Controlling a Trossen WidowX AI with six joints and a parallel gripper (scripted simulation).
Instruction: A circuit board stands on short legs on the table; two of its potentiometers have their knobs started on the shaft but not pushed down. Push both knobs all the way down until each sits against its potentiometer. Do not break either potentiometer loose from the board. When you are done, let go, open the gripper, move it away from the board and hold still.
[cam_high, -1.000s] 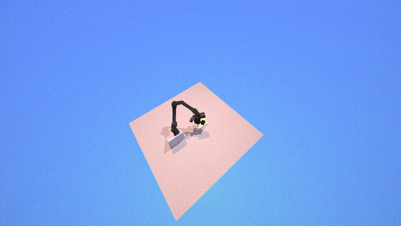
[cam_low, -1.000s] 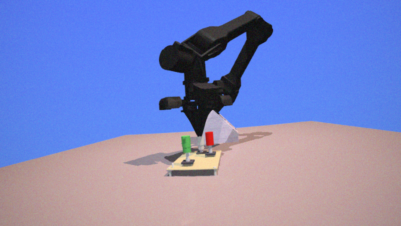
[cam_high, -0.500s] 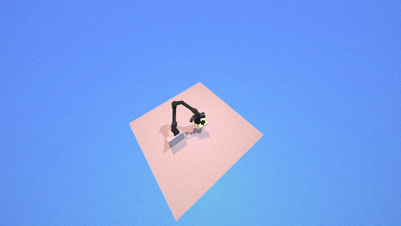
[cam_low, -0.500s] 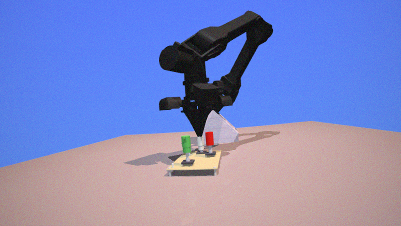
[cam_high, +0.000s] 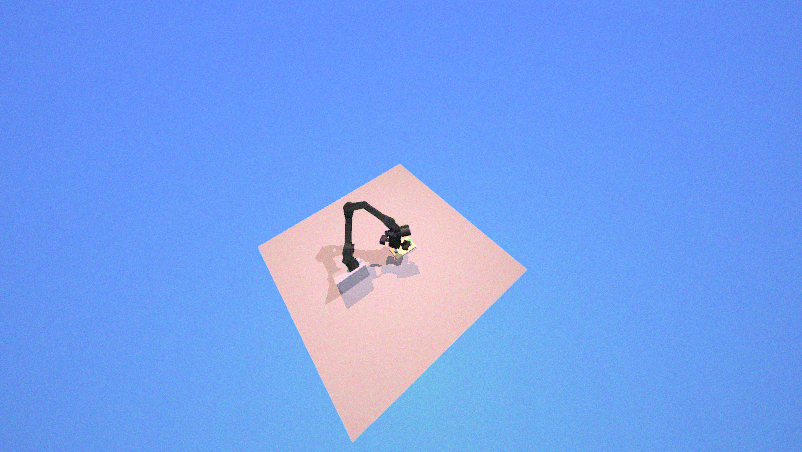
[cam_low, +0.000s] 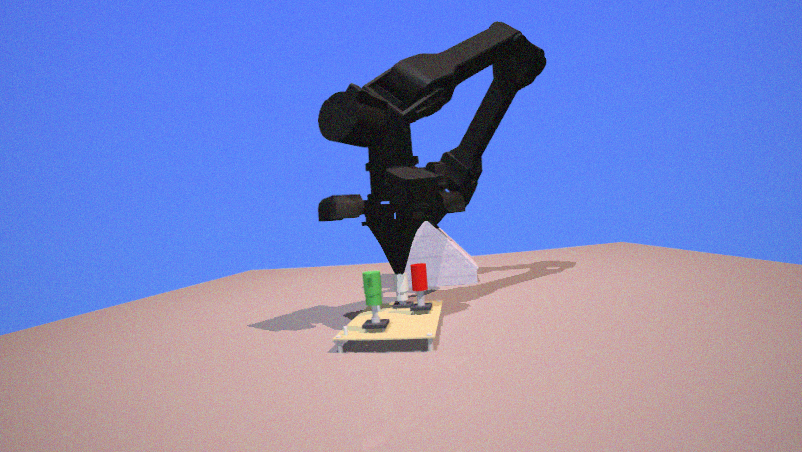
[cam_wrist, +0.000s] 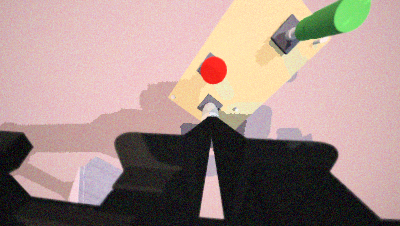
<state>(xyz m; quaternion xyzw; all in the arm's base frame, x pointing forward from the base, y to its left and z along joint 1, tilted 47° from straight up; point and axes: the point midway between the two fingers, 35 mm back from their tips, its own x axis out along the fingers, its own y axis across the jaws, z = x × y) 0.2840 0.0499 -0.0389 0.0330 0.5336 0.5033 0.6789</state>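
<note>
Now: gripper tip 10 mm above the white knob. The rest, counted from my gripper tip: green knob (110 mm ahead).
</note>
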